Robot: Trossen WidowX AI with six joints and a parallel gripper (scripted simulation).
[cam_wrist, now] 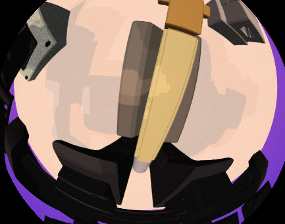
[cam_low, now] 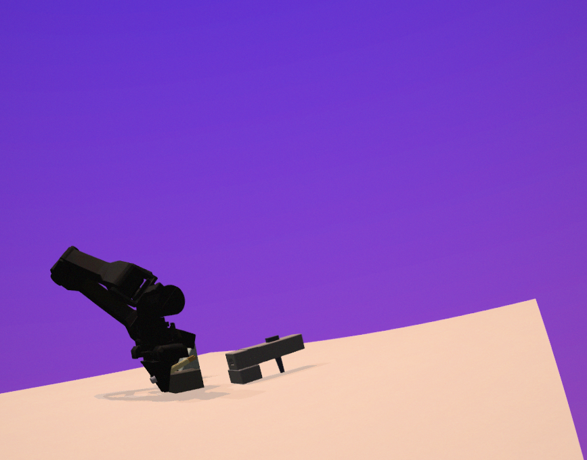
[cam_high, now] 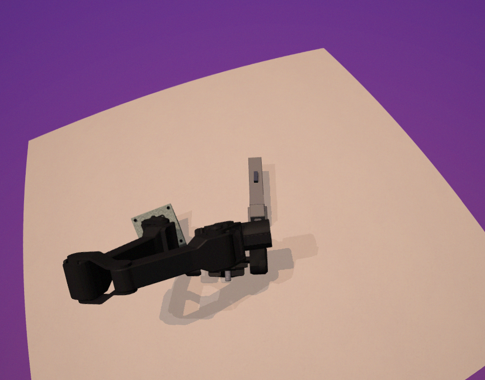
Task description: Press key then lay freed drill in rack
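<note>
Right now my gripper tip is 20 mm short of the rack block, 40 mm to the right of it and 10 mm below it. Round my gripper tip: housing (160 mm ahead, 170 mm to the left, 40 mm above); key (170 mm ahead, 190 mm to the left, 50 mm above); drill (10 mm ahead, 30 mm to the left, 50 mm above).
</note>
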